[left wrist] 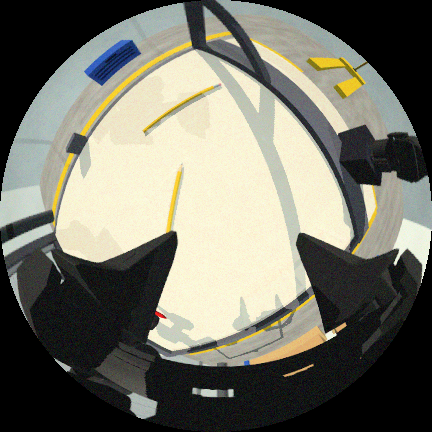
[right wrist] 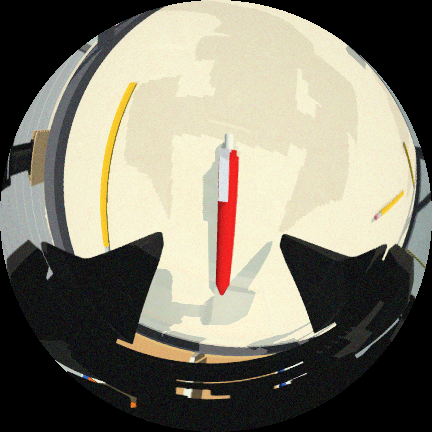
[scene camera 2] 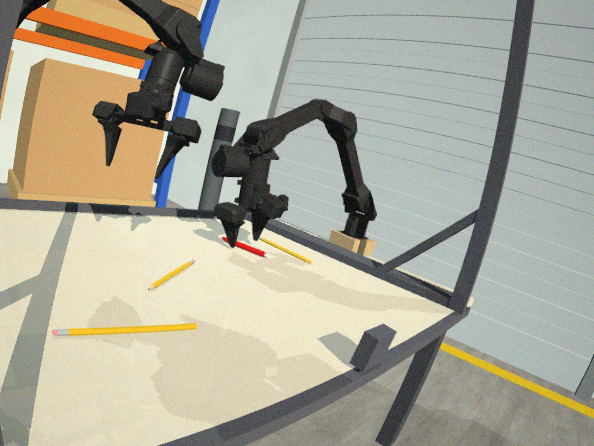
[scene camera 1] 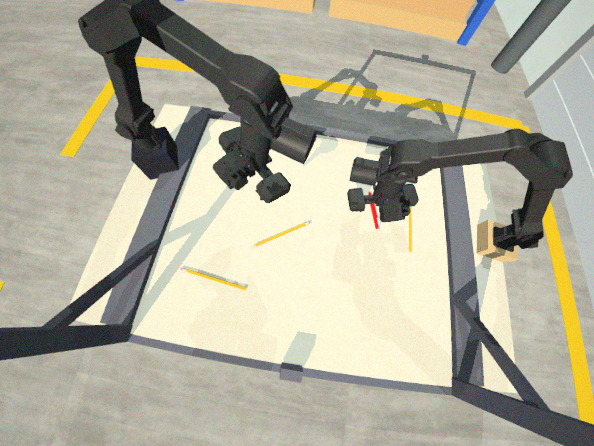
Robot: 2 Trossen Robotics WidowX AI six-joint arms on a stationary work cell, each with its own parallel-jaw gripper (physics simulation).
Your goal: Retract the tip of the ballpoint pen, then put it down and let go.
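Frame: origin at the left arm's base, x ahead, y left, z up, level; millimetres.
Seen in the pictures: left gripper, between the fingertips: [left wrist: 240,238] [scene camera 2: 131,172] [scene camera 1: 251,185]; right gripper, between the fingertips: [right wrist: 224,240] [scene camera 2: 244,243] [scene camera 1: 374,209]; left arm's base, origin of its link: [left wrist: 375,154] [scene camera 1: 148,142]; right arm's base, origin of its link: [scene camera 2: 354,235] [scene camera 1: 503,239].
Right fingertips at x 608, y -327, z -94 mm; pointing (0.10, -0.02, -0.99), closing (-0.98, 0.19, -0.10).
Observation:
Offsets run from my right fingertips to a thing's top centre. Level surfaces: height alone.
The red ballpoint pen @[1 mm back, 3 mm right, 4 mm up] [scene camera 1: 374,217] [scene camera 2: 250,247] [left wrist: 160,314] [right wrist: 227,225] lies on the cream table @[12 mm down] [scene camera 1: 320,310] [scene camera 2: 240,400]. It has a white clip and a white push button that sticks out at the far end in the right wrist view. Its other end is a red cone with no writing tip visible. My right gripper [scene camera 1: 382,200] [scene camera 2: 245,243] [right wrist: 224,240] is open and empty, low over the pen, with one finger on each side of it. My left gripper [scene camera 1: 254,180] [scene camera 2: 133,171] [left wrist: 240,238] is open and empty, high above the table.
A yellow pencil @[100 mm ahead, 66 mm right, 5 mm down] [scene camera 1: 410,230] [scene camera 2: 286,251] [right wrist: 106,165] lies beside the pen. A second pencil @[296 mm back, 3 mm right, 3 mm down] [scene camera 1: 282,233] [scene camera 2: 171,275] [left wrist: 174,200] lies mid-table, and a third pencil @[505 mm back, 80 mm right, 5 mm down] [scene camera 1: 216,279] [scene camera 2: 132,329] [left wrist: 182,105] nearer the front. A dark frame [scene camera 1: 200,354] edges the table.

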